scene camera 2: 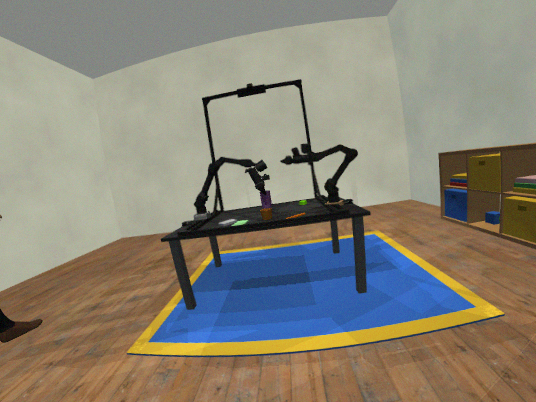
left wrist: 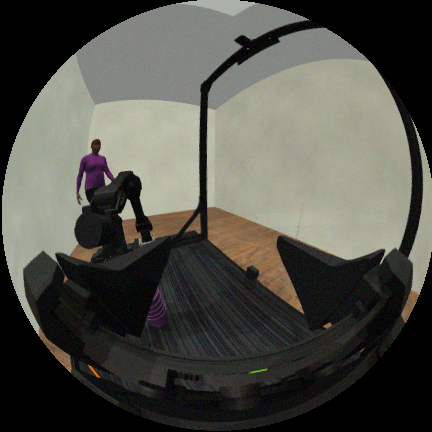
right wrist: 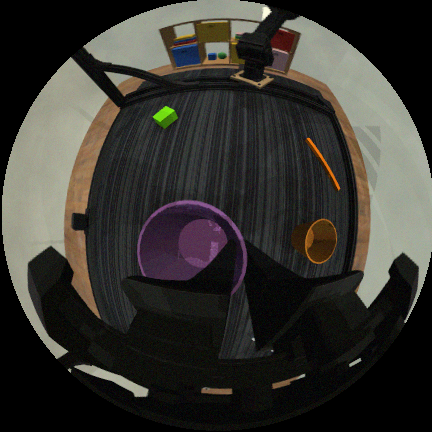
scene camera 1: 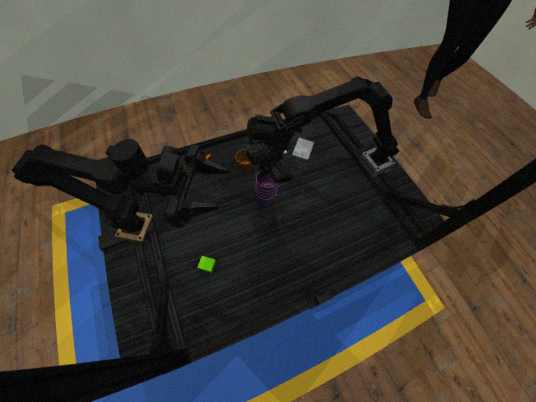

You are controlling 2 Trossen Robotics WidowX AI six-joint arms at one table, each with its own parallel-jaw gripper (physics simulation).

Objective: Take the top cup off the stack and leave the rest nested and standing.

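Where they show: left gripper, fingertip midpoint: [scene camera 2: 283, 161] [left wrist: 224, 241] [scene camera 1: 223, 188]; right gripper, fingertip midpoint: [scene camera 2: 266, 195] [right wrist: 237, 244] [scene camera 1: 260, 175]; left arm's base, link origin: [scene camera 2: 334, 201] [right wrist: 252, 75] [scene camera 1: 133, 225]; right arm's base, link origin: [scene camera 2: 201, 213] [left wrist: 146, 239] [scene camera 1: 378, 157].
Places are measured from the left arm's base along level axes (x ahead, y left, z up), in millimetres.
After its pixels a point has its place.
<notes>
A stack of translucent purple cups [scene camera 1: 267, 194] [scene camera 2: 266, 201] {x 410, y 208, z 60 mm} [left wrist: 158, 314] {x 412, y 150, z 69 mm} stands upright on the table, with several rims showing. The top cup [right wrist: 160, 245] {x 450, y 153, z 104 mm} has its open mouth upward in the right wrist view. My right gripper [scene camera 1: 273, 174] [scene camera 2: 264, 192] {x 408, y 203, z 105 mm} [right wrist: 237, 244] {x 408, y 203, z 105 mm} is shut on the top cup's wall, one finger inside it and one outside. The top cup is in line with the cups below; how far it is raised cannot be told. My left gripper [scene camera 1: 222, 189] {x 350, y 1, z 324 mm} [scene camera 2: 285, 161] {x 350, y 1, z 324 mm} [left wrist: 224, 241] {x 350, y 1, z 324 mm} is open and empty, in the air to the left of the stack in scene camera 1.
An amber cup [scene camera 1: 243, 158] {x 318, y 360, z -13 mm} [scene camera 2: 266, 214] {x 311, y 361, z 5 mm} [right wrist: 321, 241] {x 318, y 361, z -2 mm} stands near the stack. A green block [scene camera 1: 206, 264] {x 281, y -90, z -1 mm} [scene camera 2: 302, 202] {x 275, y -67, z -9 mm} [right wrist: 165, 117] {x 288, y -68, z -3 mm}, an orange strip [scene camera 2: 296, 215] {x 142, y 292, z -19 mm} [right wrist: 325, 165] {x 152, y 300, z -20 mm}, a white pad [scene camera 1: 303, 148] {x 558, y 460, z -14 mm} [scene camera 2: 228, 222] {x 529, y 481, z -16 mm} and a light green piece [scene camera 2: 239, 223] {x 431, y 484, z -19 mm} lie on the table.
</notes>
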